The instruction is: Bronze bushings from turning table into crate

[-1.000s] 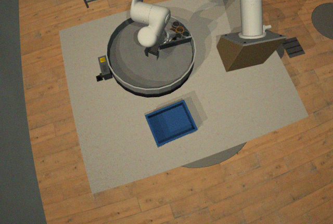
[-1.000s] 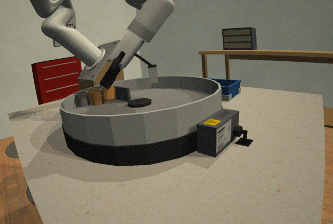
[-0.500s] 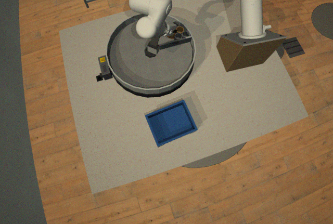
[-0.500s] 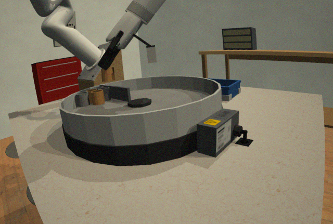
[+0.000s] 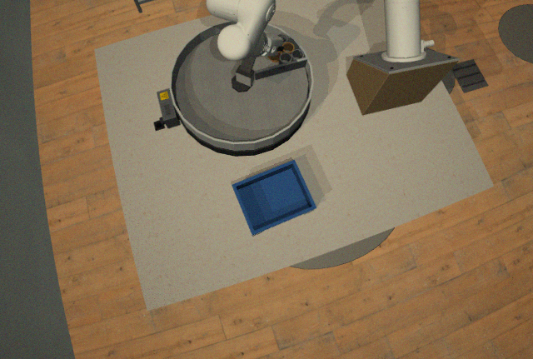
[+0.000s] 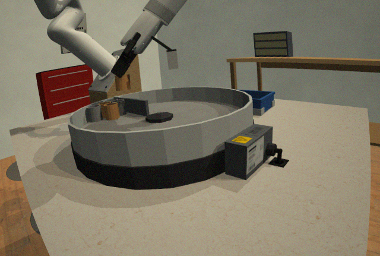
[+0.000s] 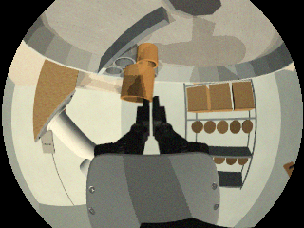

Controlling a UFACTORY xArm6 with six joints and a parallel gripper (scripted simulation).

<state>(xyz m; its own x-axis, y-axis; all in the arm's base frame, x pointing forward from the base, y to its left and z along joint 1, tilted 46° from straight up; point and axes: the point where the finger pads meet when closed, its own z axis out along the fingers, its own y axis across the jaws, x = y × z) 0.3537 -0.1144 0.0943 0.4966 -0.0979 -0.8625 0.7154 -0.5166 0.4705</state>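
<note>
Now: hand 390 mm to the right of the blue crate, 160 mm above it and 110 mm short of it. The rest, counted from my hand: turning table 130 mm below, 90 mm ahead, 30 mm to the left.
</note>
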